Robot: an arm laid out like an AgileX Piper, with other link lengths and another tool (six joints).
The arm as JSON. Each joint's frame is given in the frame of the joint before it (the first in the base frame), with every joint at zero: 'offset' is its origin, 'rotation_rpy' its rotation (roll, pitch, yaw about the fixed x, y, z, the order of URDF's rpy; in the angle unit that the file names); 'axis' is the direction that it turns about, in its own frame. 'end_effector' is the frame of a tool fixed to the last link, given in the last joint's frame.
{
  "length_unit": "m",
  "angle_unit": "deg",
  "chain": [
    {
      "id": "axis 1",
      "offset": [
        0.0,
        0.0,
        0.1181
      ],
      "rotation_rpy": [
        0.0,
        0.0,
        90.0
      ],
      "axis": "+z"
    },
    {
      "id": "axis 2",
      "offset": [
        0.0,
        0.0,
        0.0
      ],
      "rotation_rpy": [
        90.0,
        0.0,
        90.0
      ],
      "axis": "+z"
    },
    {
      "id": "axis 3",
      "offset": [
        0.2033,
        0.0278,
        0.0
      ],
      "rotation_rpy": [
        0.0,
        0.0,
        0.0
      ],
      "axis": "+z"
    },
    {
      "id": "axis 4",
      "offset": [
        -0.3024,
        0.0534,
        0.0
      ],
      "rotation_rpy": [
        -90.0,
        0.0,
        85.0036
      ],
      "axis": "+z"
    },
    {
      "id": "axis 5",
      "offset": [
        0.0,
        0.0,
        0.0
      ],
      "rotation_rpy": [
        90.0,
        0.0,
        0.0
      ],
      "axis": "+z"
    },
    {
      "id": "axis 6",
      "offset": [
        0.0,
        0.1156,
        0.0
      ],
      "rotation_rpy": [
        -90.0,
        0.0,
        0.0
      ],
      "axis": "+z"
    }
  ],
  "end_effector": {
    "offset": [
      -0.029,
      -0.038,
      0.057
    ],
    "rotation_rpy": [
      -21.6,
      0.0,
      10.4
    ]
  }
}
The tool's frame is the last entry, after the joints.
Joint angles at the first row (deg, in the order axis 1, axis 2, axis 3, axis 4, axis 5, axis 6):
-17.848, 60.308, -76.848, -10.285, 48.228, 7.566
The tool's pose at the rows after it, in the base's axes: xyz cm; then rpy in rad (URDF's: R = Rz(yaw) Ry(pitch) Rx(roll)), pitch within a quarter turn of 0, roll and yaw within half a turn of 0:
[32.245 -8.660 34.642 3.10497 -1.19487 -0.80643]
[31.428 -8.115 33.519 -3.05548 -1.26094 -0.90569]
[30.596 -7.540 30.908 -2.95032 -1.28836 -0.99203]
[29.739 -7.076 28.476 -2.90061 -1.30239 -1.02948]
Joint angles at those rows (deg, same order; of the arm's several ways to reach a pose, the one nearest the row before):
-17.848, 54.136, -70.406, -10.531, 42.158, 7.566
-17.848, 47.360, -61.389, -10.625, 35.417, 8.179
-17.848, 40.426, -50.941, -10.625, 29.578, 9.008
-17.849, 34.497, -42.521, -10.622, 25.933, 9.253

